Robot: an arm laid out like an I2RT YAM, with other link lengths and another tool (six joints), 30 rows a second.
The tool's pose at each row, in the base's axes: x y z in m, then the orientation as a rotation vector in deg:
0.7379, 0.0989, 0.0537, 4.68, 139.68, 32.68
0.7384, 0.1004, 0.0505, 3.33, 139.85, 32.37
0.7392, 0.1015, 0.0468, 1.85, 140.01, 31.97
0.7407, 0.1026, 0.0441, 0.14, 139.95, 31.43
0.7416, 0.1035, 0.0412, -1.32, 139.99, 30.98
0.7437, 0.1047, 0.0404, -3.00, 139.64, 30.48
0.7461, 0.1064, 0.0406, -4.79, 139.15, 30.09
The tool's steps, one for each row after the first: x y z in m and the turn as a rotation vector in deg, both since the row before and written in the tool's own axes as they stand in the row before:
0.0017, 0.0000, 0.0031, -0.07, 0.30, -1.01
0.0017, -0.0006, 0.0035, -0.04, 0.30, -1.13
0.0005, -0.0002, 0.0032, -0.04, 0.11, -1.36
0.0011, -0.0004, 0.0029, -0.02, 0.20, -1.14
-0.0011, 0.0005, 0.0023, -0.10, -0.13, -1.38
-0.0019, 0.0012, 0.0019, -0.23, -0.22, -1.45

